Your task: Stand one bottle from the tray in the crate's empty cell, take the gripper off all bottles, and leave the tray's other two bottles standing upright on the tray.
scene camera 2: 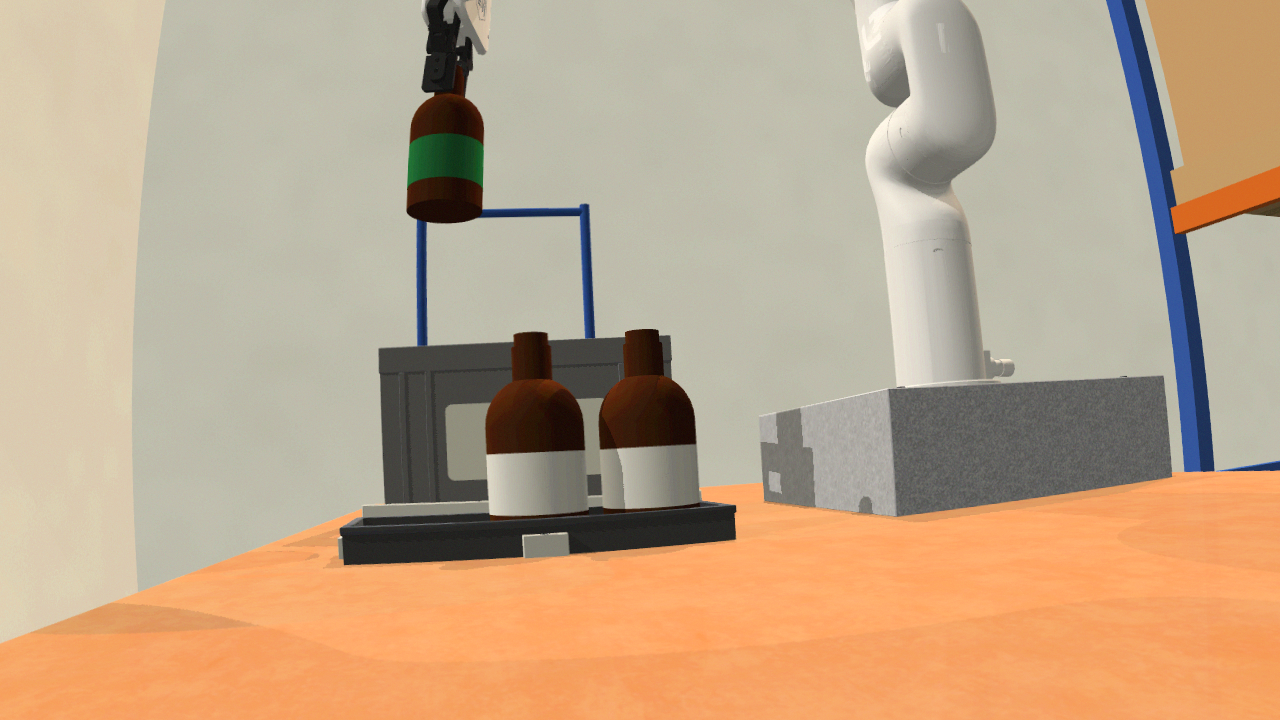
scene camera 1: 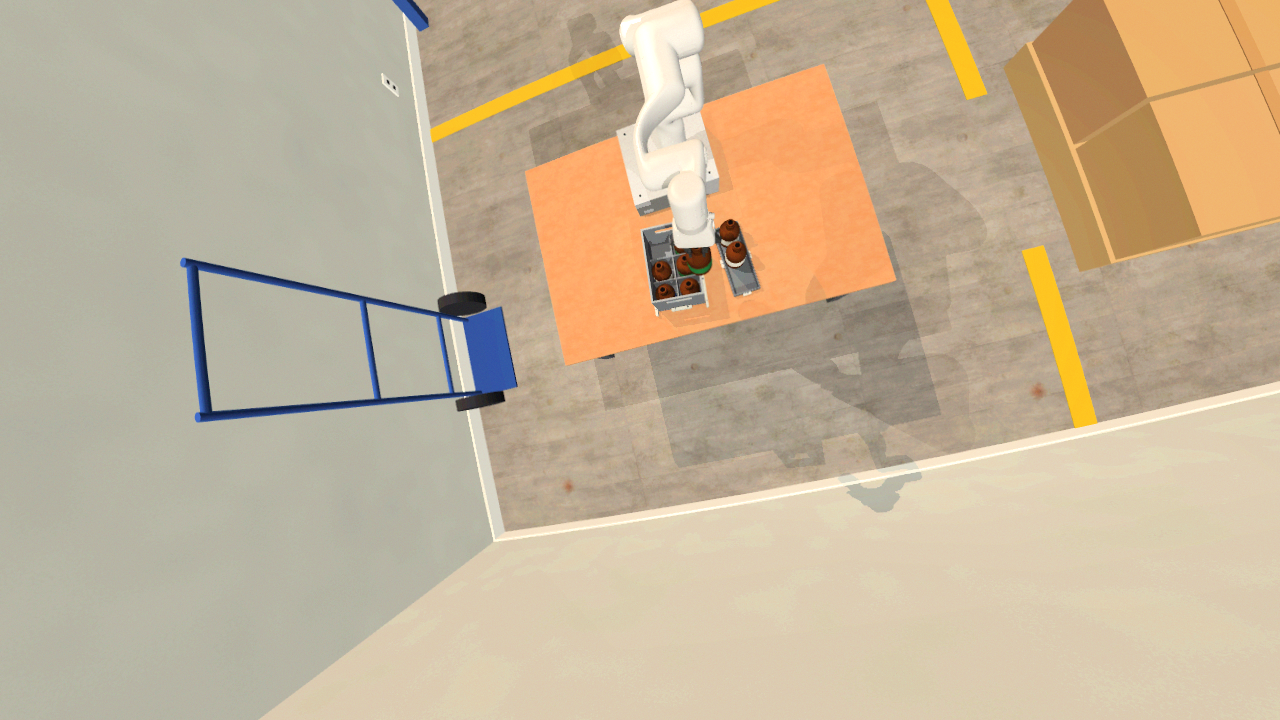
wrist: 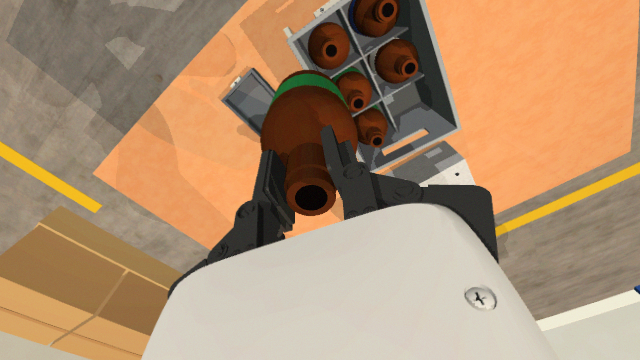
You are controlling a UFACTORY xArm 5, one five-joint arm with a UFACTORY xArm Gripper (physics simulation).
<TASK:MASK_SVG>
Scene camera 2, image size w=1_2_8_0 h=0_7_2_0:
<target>my gripper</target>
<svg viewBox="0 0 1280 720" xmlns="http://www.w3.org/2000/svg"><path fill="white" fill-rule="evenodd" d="M422 0L421 13L429 31L426 51L427 54L431 54L426 56L422 90L425 93L452 91L454 88L456 66L459 65L463 69L465 97L469 71L473 70L472 43L478 55L485 55L488 51L491 0Z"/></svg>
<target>green-labelled brown bottle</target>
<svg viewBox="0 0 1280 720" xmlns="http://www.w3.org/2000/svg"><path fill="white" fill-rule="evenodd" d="M459 65L456 66L453 90L449 92L434 92L433 97L427 99L419 106L411 122L406 212L410 217L424 222L441 224L461 223L476 219L483 212L484 122L478 108L464 97L463 69Z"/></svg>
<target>white-labelled bottle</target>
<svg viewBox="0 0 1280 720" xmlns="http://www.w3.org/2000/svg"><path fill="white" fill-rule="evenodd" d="M514 334L514 347L511 348L512 382L495 395L490 403L485 420L490 521L589 515L584 420L581 408L576 398L566 387L552 380L551 346L548 345L548 333L522 332Z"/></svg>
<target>white-labelled bottle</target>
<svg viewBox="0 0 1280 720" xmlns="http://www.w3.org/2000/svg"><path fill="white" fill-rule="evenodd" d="M626 331L626 344L623 345L625 378L609 390L599 411L604 514L700 507L696 424L692 402L678 383L664 376L662 342L659 342L659 330L637 329Z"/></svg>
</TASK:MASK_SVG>
